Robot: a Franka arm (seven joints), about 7 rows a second.
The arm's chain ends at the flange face. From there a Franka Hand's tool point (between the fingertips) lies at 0.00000 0.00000 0.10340 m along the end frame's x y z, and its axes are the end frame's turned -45 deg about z.
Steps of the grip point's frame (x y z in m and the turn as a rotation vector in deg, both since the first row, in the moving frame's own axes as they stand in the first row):
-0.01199, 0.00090, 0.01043, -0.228, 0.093, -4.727
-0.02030, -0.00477, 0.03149, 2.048, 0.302, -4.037
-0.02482, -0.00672, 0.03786, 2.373, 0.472, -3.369
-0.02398, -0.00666, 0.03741, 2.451, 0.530, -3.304
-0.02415, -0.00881, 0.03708, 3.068, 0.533, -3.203
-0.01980, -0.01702, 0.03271, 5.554, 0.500, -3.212
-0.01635, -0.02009, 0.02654, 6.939, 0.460, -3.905
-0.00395, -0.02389, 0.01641, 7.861, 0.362, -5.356
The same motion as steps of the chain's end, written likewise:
-0.00826, 0.00896, 0.01043, -0.095, 0.227, -4.727
-0.01540, 0.01390, 0.03156, 1.662, -1.235, -4.037
-0.01977, 0.01635, 0.03795, 2.012, -1.344, -3.369
-0.01911, 0.01598, 0.03751, 2.108, -1.358, -3.304
-0.01995, 0.01535, 0.03723, 2.546, -1.793, -3.203
-0.01938, 0.00949, 0.03320, 4.281, -3.574, -3.212
-0.01720, 0.00649, 0.02730, 5.232, -4.581, -3.905
-0.00967, -0.00410, 0.01738, 5.815, -5.303, -5.356

